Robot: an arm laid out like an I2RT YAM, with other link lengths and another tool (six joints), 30 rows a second.
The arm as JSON. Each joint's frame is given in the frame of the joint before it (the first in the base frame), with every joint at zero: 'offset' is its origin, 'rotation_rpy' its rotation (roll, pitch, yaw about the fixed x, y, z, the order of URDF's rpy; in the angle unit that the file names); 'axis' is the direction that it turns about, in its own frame. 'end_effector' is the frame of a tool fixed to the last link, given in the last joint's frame.
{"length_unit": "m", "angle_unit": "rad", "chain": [
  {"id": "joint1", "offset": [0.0, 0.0, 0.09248], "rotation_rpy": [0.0, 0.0, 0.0], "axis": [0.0, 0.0, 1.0]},
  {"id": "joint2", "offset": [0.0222, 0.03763, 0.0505], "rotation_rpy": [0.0, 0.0, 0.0], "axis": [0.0, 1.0, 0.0]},
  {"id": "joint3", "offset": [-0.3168, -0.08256, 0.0], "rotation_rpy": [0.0, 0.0, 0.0], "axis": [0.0, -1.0, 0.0]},
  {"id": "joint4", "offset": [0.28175, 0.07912, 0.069], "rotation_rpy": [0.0, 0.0, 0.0], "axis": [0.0, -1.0, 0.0]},
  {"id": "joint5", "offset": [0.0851, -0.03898, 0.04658], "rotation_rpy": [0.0, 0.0, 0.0], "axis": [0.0, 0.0, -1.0]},
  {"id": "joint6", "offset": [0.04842, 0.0, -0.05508], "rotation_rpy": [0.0, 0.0, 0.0], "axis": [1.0, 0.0, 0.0]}
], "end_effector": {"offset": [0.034, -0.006, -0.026], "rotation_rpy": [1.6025, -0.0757, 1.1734]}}
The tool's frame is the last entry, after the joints.
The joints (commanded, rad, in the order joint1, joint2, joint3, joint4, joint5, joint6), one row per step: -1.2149, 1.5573, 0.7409, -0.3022, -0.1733, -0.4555; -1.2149, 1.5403, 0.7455, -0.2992, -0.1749, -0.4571; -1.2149, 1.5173, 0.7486, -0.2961, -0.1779, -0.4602; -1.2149, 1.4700, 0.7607, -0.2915, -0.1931, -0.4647; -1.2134, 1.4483, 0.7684, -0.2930, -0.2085, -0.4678; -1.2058, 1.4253, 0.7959, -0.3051, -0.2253, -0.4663; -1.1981, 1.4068, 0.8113, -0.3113, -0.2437, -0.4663; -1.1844, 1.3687, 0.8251, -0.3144, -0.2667, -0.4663; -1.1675, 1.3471, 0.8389, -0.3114, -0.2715, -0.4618; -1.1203, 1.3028, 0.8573, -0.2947, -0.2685, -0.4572; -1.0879, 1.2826, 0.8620, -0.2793, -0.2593, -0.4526; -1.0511, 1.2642, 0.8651, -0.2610, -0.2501, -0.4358; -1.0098, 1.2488, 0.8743, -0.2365, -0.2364, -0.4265; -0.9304, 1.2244, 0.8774, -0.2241, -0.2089, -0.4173
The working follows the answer.
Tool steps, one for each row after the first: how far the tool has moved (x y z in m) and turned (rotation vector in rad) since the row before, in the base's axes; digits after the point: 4 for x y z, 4 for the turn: 0.0008, -0.0019, 0.0064, -0.0231, -0.0093, 0.0021; 0.0007, -0.0013, 0.0078, -0.0275, -0.0115, 0.0041; 0.0024, -0.0030, 0.0179, -0.0570, -0.0327, 0.0116; 0.0021, -0.0007, 0.0088, -0.0228, -0.0204, 0.0125; 0.0053, -0.0029, 0.0153, -0.0305, -0.0271, 0.0161; 0.0045, -0.0004, 0.0105, -0.0206, -0.0236, 0.0188; 0.0060, 0.0022, 0.0163, -0.0387, -0.0346, 0.0283; 0.0062, 0.0008, 0.0119, -0.0319, -0.0203, 0.0169; 0.0146, 0.0048, 0.0221, -0.0707, -0.0333, 0.0419; 0.0091, 0.0040, 0.0096, -0.0361, -0.0152, 0.0226; 0.0104, 0.0052, 0.0087, -0.0279, -0.0231, 0.0194; 0.0121, 0.0044, 0.0112, -0.0406, -0.0234, 0.0249; 0.0190, 0.0148, 0.0102, -0.0357, -0.0149, 0.0516
Tool pose at each row, in the base's axes (x y z in m, rotation vector in rad; rounded; the steps above come from the unrounded poses): 0.1009, -0.2920, 0.1368, 2.3959, 0.8348, -0.2569; 0.1017, -0.2938, 0.1432, 2.3730, 0.8258, -0.2530; 0.1024, -0.2951, 0.1509, 2.3448, 0.8167, -0.2473; 0.1048, -0.2981, 0.1689, 2.2845, 0.7971, -0.2239; 0.1068, -0.2988, 0.1777, 2.2563, 0.7943, -0.2026; 0.1121, -0.3017, 0.1930, 2.2188, 0.7898, -0.1751; 0.1166, -0.3021, 0.2035, 2.1895, 0.7924, -0.1469; 0.1226, -0.3000, 0.2197, 2.1379, 0.7945, -0.1091; 0.1287, -0.2992, 0.2316, 2.0987, 0.7938, -0.0905; 0.1433, -0.2944, 0.2538, 2.0111, 0.8029, -0.0599; 0.1524, -0.2904, 0.2634, 1.9660, 0.8093, -0.0459; 0.1628, -0.2852, 0.2721, 1.9289, 0.8086, -0.0228; 0.1749, -0.2808, 0.2834, 1.8774, 0.8106, -0.0016; 0.1940, -0.2660, 0.2935, 1.8206, 0.8433, 0.0299

